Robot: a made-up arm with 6 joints.
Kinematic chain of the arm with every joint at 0, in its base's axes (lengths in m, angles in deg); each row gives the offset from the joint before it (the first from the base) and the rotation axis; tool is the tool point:
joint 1: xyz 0 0 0.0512 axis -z
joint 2: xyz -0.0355 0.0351 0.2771 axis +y
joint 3: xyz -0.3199 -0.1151 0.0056 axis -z
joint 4: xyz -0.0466 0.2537 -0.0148 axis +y
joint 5: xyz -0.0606 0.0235 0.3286 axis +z
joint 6: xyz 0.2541 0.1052 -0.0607 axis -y
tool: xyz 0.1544 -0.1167 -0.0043
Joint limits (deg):
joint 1: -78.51..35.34
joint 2: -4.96..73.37
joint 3: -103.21..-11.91
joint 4: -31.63..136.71
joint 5: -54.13..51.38
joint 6: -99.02..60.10
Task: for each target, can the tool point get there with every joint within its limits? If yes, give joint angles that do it. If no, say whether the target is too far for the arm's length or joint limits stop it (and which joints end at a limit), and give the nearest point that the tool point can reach.
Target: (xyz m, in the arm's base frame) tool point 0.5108 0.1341 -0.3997
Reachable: no: joint limits stop it (at a limit: joint 1, joint 2, joint 3) | nearest point 0.0866 0.2890 -0.0264 | short by 0.586 m
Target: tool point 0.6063 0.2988 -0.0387
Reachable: no: joint limits stop it (at a limit: joint 1, joint 2, joint 3) | nearest point 0.1905 0.3656 0.1160 | short by 0.449 m
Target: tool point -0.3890 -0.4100 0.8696
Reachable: yes | joints -69.28 12.67 -64.99 -12.27 17.19 47.06
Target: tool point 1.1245 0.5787 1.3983
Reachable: no: too far | nearest point 0.4057 0.2566 0.9676 | short by 0.898 m
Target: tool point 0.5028 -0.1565 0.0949
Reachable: no: joint limits stop it (at a limit: joint 1, joint 2, joint 3, joint 5) | nearest point 0.0709 -0.1613 0.0887 | short by 0.432 m
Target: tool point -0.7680 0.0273 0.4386
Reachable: yes | joints -19.11 26.84 -58.39 81.75 36.81 -52.18
